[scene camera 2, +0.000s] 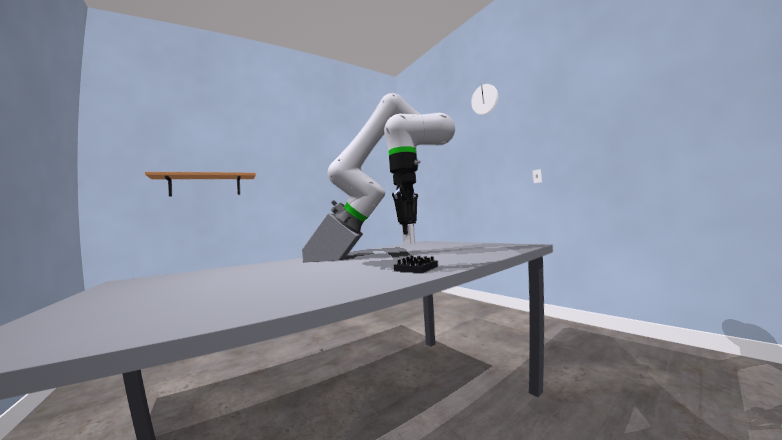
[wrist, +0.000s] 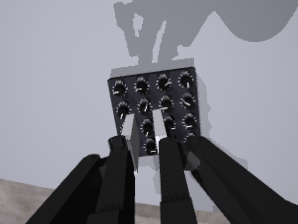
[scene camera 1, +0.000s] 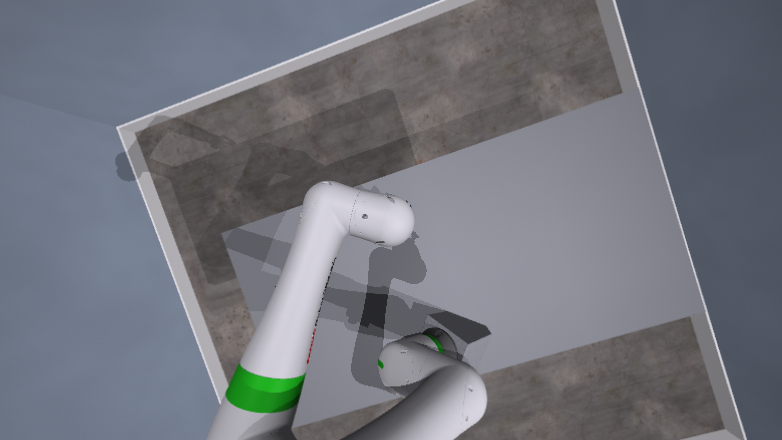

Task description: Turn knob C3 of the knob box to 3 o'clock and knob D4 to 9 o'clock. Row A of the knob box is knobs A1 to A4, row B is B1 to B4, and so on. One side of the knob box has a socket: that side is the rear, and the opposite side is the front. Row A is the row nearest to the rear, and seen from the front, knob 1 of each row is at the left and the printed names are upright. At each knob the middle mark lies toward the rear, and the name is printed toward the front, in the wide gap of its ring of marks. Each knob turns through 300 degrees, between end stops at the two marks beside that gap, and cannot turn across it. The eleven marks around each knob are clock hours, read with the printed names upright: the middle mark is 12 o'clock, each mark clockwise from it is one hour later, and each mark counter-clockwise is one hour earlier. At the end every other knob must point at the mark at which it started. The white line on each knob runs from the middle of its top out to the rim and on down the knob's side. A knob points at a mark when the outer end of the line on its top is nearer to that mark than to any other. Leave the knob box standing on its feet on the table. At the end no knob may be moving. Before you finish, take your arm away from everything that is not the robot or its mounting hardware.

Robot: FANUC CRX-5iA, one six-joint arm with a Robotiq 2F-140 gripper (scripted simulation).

Path:
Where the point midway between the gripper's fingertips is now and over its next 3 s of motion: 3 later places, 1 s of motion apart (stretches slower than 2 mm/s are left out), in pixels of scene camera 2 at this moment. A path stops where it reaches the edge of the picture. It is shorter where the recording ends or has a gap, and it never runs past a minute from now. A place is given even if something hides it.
The gripper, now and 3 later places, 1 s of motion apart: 409,243; 409,252; 410,257; 410,260

